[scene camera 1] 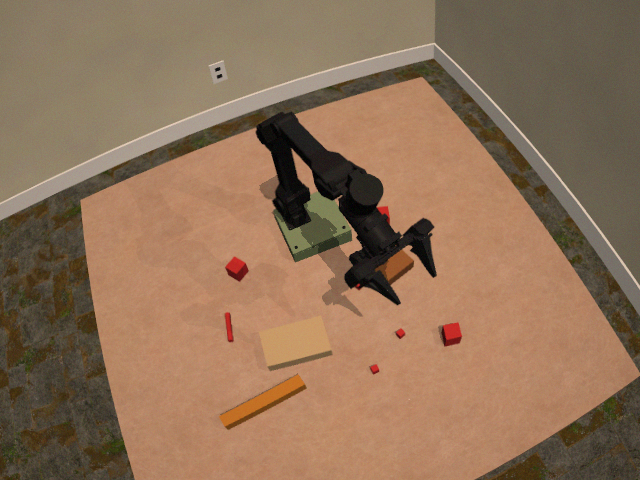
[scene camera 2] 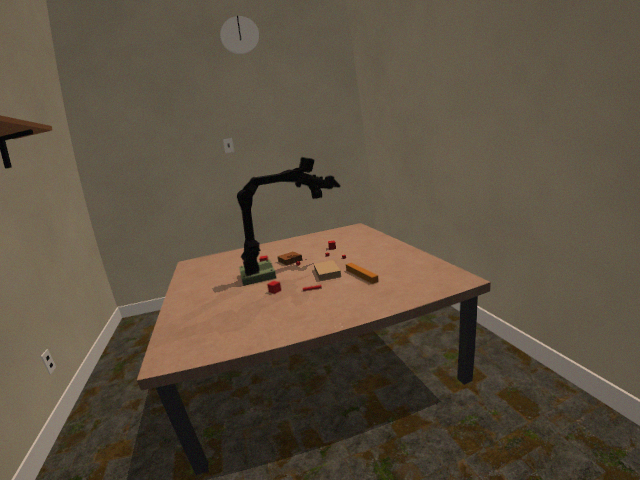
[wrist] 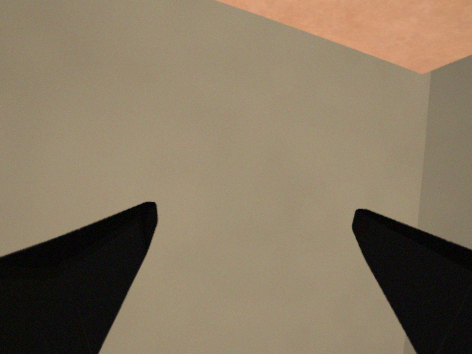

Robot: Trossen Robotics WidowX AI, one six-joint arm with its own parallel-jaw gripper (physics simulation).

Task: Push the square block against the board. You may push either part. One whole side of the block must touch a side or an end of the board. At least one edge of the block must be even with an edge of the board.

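A flat light tan board lies on the table in front of the arm. A flat brown block lies apart from it, toward the arm's base; in scene camera 1 the arm and gripper hide part of it. Which piece is the square block is not certain, as red cubes also stand around. My gripper is wide open and empty, high above the table. Neither the board nor the block shows in the wrist view.
An orange bar lies beyond the tan board, apart from it. A red stick lies beside the board. Red cubes and small red cubes are scattered around. The arm stands on a green base.
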